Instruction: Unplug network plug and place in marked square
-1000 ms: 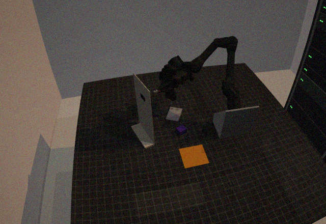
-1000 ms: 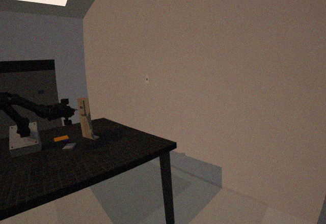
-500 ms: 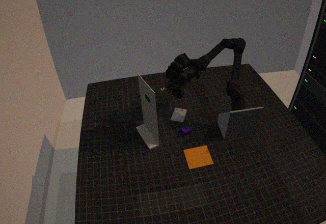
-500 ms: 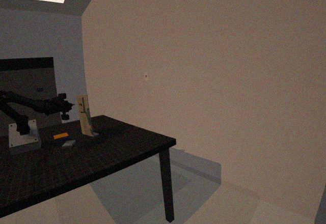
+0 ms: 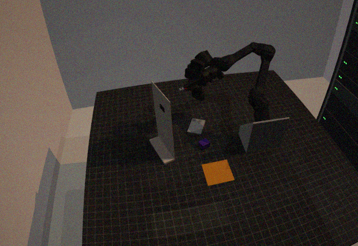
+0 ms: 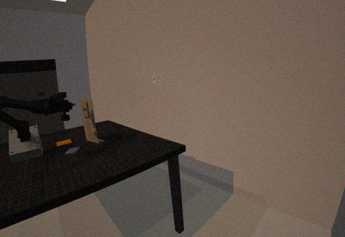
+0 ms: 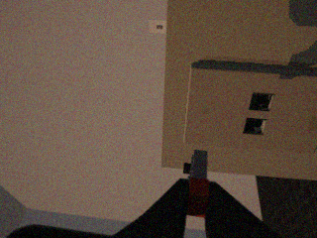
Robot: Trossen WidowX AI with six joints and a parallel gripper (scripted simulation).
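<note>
The orange marked square lies 11 cm behind my gripper tip, 21 cm to the left of it and 31 cm below it. The rest, counted from my gripper tip: upright panel: 10 cm ahead, 4 cm to the left, 15 cm below; then network plug: 1 cm ahead.
</note>
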